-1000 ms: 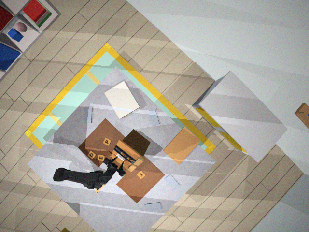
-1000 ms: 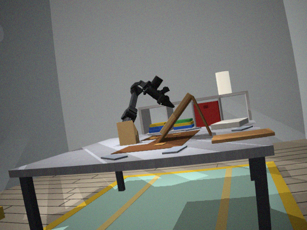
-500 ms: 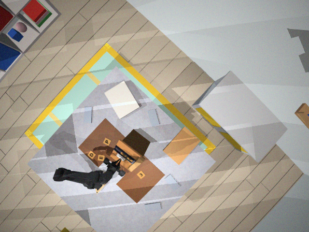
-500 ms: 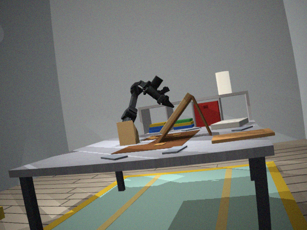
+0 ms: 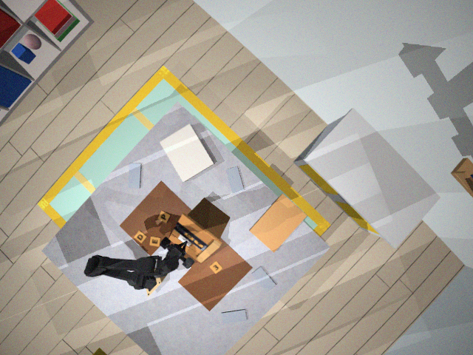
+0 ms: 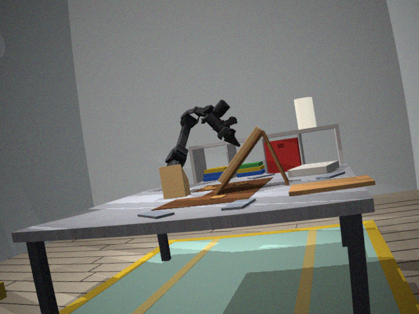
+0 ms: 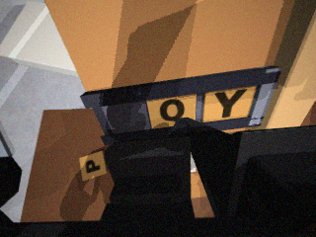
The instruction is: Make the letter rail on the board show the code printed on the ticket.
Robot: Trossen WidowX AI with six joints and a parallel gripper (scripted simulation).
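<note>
Now: the letter tile 2 cm ahead of my gripper tip, 1 cm to the left of it and 3 cm below it. The rest, counted from my gripper tip: white block: 32 cm ahead, 35 cm to the left, 18 cm below; then white ticket: 4 cm behind, 1 cm to the left, 10 cm below; then brown mat: 14 cm behind, 2 cm to the right, 20 cm below.
</note>
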